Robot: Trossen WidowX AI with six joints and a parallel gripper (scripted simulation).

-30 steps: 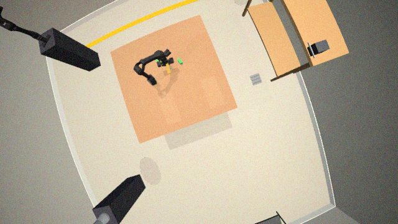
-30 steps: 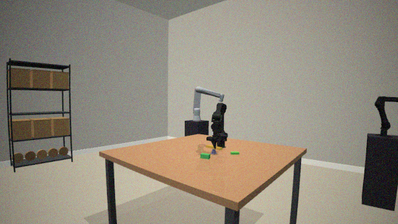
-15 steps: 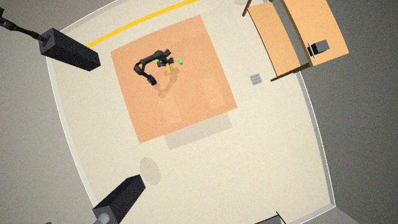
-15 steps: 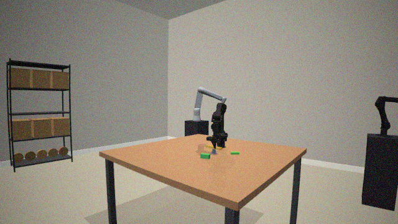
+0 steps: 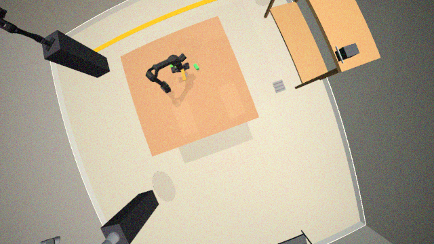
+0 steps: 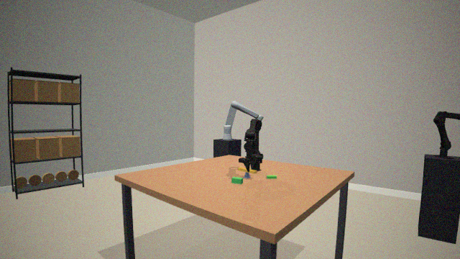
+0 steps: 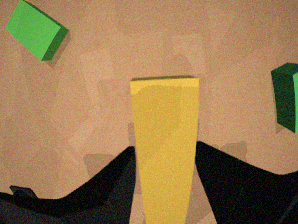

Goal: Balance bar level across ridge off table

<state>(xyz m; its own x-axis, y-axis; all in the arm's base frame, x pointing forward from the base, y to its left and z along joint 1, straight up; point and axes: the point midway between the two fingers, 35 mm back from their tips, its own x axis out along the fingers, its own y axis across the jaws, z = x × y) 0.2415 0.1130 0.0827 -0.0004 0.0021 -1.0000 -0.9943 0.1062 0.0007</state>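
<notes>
My gripper tip is 30 mm to the left of the yellow bar. Also, from my gripper tip: green block 150 mm ahead, 10 mm to the left, 30 mm below.
</notes>
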